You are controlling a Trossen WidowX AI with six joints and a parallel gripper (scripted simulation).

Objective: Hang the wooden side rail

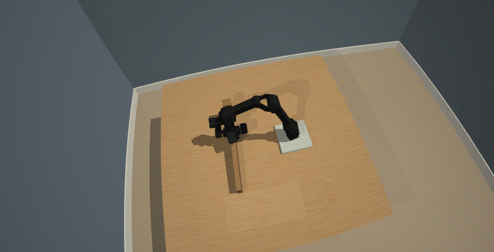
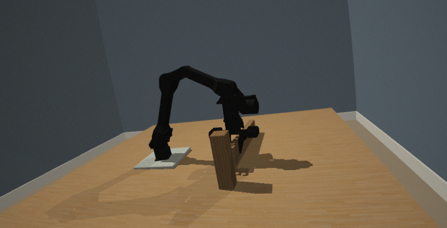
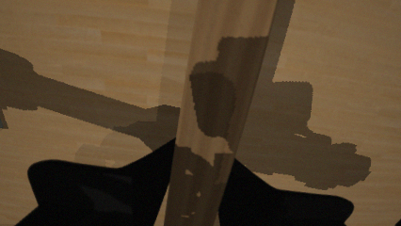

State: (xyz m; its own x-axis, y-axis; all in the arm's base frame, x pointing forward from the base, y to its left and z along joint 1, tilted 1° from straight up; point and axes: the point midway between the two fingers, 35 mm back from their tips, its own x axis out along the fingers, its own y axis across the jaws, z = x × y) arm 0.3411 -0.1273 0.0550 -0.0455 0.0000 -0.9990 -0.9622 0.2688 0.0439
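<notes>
The wooden headboard post lies 16 cm to the right of my gripper tip, 4 cm behind it and 4 cm above it.
</notes>
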